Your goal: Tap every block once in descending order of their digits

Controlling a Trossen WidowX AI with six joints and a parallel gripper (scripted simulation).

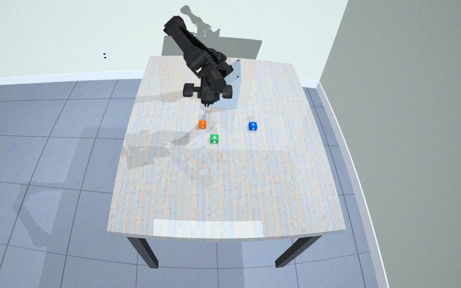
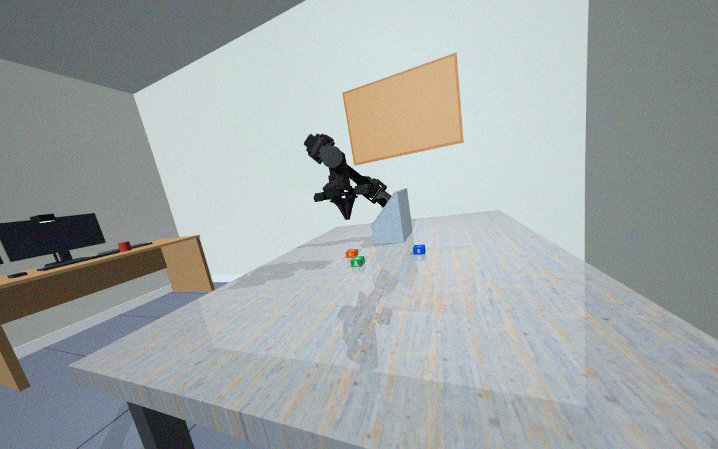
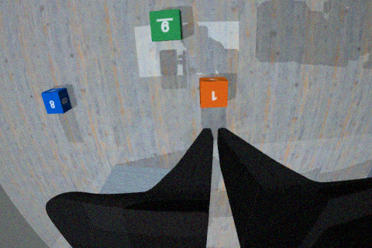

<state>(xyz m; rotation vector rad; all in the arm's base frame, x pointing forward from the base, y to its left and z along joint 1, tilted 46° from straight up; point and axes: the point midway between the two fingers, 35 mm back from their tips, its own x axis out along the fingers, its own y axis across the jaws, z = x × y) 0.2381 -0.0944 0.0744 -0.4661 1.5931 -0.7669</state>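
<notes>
Right now my gripper tip is 1 cm past the orange block, 1 cm to the left of it and 12 cm above it. The rest, counted from my gripper tip: blue block: 1 cm ahead, 21 cm to the left, 12 cm below; then green block: 7 cm ahead, 3 cm to the left, 12 cm below.
</notes>
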